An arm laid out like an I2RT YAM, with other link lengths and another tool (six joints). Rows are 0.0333 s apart.
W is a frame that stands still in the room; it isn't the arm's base.
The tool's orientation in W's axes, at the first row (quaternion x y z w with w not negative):
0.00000 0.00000 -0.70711 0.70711
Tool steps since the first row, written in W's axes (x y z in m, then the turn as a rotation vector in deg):
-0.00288 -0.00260 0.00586 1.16 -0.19 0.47
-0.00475 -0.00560 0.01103 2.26 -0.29 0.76
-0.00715 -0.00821 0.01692 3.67 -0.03 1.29
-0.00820 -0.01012 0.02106 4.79 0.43 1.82
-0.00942 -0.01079 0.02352 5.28 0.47 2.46
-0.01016 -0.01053 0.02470 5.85 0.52 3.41
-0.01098 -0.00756 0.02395 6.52 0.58 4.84
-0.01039 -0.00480 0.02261 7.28 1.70 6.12
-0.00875 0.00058 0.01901 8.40 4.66 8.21
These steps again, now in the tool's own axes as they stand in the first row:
0.00260 -0.00288 0.00586 0.19 1.16 0.47
0.00560 -0.00475 0.01103 0.29 2.26 0.76
0.00821 -0.00715 0.01692 0.03 3.67 1.29
0.01012 -0.00820 0.02106 -0.43 4.79 1.82
0.01079 -0.00942 0.02352 -0.47 5.28 2.46
0.01053 -0.01016 0.02470 -0.52 5.85 3.41
0.00756 -0.01098 0.02395 -0.58 6.52 4.84
0.00480 -0.01039 0.02261 -1.70 7.28 6.12
-0.00058 -0.00875 0.01901 -4.66 8.40 8.21

